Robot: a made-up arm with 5 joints. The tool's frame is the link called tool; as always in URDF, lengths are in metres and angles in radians. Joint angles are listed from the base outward.
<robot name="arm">
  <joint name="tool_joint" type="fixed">
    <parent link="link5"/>
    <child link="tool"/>
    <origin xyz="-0.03 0.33 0.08" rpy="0 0 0"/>
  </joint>
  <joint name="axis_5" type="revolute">
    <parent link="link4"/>
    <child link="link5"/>
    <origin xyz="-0.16 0.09 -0.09" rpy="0 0 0"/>
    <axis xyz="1 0 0"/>
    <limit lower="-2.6" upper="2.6"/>
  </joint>
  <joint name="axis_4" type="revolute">
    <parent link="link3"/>
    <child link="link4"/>
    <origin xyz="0.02 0.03 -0.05" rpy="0 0 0"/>
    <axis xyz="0 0 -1"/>
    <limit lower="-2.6" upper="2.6"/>
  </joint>
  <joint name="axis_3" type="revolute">
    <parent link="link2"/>
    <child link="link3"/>
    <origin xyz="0.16 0.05 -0.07" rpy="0 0 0"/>
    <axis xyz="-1 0 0"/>
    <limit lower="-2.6" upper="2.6"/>
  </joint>
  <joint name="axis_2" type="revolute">
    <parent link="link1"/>
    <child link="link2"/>
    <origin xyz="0.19 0.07 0.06" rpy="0 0 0"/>
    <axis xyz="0 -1 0"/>
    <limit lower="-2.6" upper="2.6"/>
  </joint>
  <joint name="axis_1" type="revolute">
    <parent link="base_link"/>
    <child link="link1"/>
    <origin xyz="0 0 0.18" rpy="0 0 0"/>
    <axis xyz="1 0 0"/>
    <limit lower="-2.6" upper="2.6"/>
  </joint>
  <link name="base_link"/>
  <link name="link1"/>
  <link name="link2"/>
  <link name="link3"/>
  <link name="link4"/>
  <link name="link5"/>
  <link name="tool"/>
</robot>
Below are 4 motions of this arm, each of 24 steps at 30 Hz.
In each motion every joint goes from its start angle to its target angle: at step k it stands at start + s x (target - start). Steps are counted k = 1, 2, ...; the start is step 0. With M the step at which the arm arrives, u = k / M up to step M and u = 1 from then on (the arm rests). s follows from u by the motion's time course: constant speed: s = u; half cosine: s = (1 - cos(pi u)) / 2; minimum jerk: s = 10 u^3 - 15 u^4 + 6 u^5.
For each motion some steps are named. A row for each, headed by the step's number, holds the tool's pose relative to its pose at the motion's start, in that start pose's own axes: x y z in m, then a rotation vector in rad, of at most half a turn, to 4 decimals.
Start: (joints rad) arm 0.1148 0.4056 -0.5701 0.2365 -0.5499
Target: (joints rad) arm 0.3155 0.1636 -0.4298 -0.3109 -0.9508
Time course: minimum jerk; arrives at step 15
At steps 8, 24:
8: -0.1049 -0.0511 -0.0833 -0.2048 -0.0480 0.2250
24: -0.1816 -0.1156 -0.1402 -0.3343 -0.1263 0.4052

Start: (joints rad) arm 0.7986 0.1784 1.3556 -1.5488 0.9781
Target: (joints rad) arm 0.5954 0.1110 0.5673 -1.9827 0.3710
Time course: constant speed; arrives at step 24
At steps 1, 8, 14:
1: -0.0073 -0.0036 -0.0078 -0.0258 0.0034 0.0322
8: -0.0560 -0.0444 -0.0652 -0.2141 0.0048 0.2592
14: -0.0882 -0.1013 -0.1163 -0.3840 -0.0269 0.4533

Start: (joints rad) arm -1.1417 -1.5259 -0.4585 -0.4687 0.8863
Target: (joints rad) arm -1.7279 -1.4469 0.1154 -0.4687 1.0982
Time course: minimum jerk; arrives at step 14
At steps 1, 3, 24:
1: 0.0005 -0.0002 -0.0004 -0.0015 -0.0013 -0.0010
3: 0.0117 -0.0041 -0.0071 -0.0326 -0.0275 -0.0209
24: 0.1821 -0.0853 -0.0310 -0.4156 -0.4118 -0.4051

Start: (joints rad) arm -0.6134 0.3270 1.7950 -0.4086 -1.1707
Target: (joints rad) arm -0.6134 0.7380 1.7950 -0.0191 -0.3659
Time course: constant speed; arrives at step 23
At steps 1, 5, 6, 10, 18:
1: 0.0094 -0.0021 0.0148 0.0365 0.0329 -0.0106
5: 0.0548 -0.0157 0.0687 0.1816 0.1607 -0.0642
6: 0.0680 -0.0205 0.0806 0.2176 0.1916 -0.0803
10: 0.1262 -0.0449 0.1206 0.3591 0.3105 -0.1560
18: 0.2575 -0.1178 0.1584 0.6274 0.5216 -0.3586

